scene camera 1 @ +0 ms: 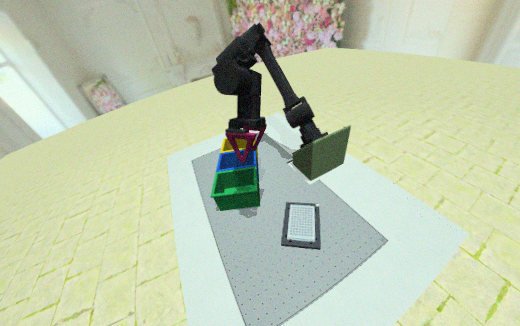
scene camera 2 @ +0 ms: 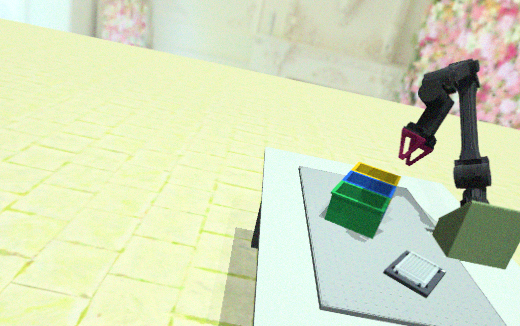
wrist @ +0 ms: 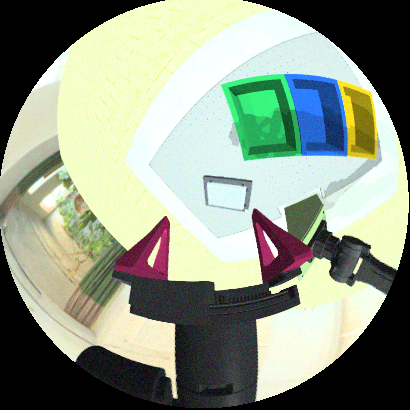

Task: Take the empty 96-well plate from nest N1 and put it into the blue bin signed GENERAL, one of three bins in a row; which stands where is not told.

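Where they show: gripper, fingertip midpoint: (scene camera 1: pixel 248 155) (scene camera 2: pixel 404 162) (wrist: pixel 209 215); arm's base at its link origin: (scene camera 1: pixel 314 142) (scene camera 2: pixel 475 215) (wrist: pixel 315 240).
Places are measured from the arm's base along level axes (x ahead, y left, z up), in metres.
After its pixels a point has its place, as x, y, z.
Note:
The white 96-well plate (scene camera 1: pixel 301 223) @[0.244, 0.236, -0.087] (scene camera 2: pixel 418 268) @[0.239, 0.238, -0.087] (wrist: pixel 226 195) @[0.238, 0.222, -0.091] lies flat in the dark nest (scene camera 1: pixel 286 245) @[0.323, 0.266, -0.103] (scene camera 2: pixel 392 272) @[0.314, 0.260, -0.101] (wrist: pixel 249 186) @[0.225, 0.141, -0.101] on the grey board. The blue bin (scene camera 1: pixel 222 161) @[0.378, -0.175, -0.032] (scene camera 2: pixel 370 183) @[0.301, -0.173, -0.032] (wrist: pixel 336 117) @[0.296, -0.171, -0.036] stands between the green bin (scene camera 1: pixel 237 199) @[0.393, 0.051, -0.053] (scene camera 2: pixel 355 212) @[0.392, 0.050, -0.050] (wrist: pixel 298 131) @[0.315, -0.048, -0.013] and the yellow bin (scene camera 1: pixel 230 145) @[0.298, -0.315, -0.056] (scene camera 2: pixel 395 178) @[0.184, -0.263, -0.025] (wrist: pixel 371 120), in a row. No sign can be read on them. My magenta gripper (scene camera 2: pixel 404 161) @[0.326, 0.108, 0.157] (wrist: pixel 209 215) @[0.326, 0.108, 0.157] is open and empty. It is raised above the board, away from the plate; in the scene camera 1 view its fingers overlap the blue and yellow bins.
An olive-green box-like body (scene camera 1: pixel 322 155) @[0.027, 0.081, -0.008] (scene camera 2: pixel 482 235) @[0.005, 0.082, -0.025] (wrist: pixel 302 215) @[0.079, 0.021, -0.051] is at the base end of the black arm (scene camera 1: pixel 280 75) @[0.030, -0.183, 0.255] (scene camera 2: pixel 469 125) @[0.036, -0.181, 0.247] (wrist: pixel 375 267), beside the board. The perforated grey board (scene camera 1: pixel 260 280) @[0.440, 0.313, -0.113] (scene camera 2: pixel 345 270) @[0.442, 0.277, -0.112] (wrist: pixel 185 160) @[0.414, 0.272, -0.112] lies on the white table (scene camera 1: pixel 185 235) @[0.630, 0.040, -0.126] (scene camera 2: pixel 282 250) @[0.607, 0.222, -0.126] (wrist: pixel 142 145) @[0.601, 0.394, -0.126].

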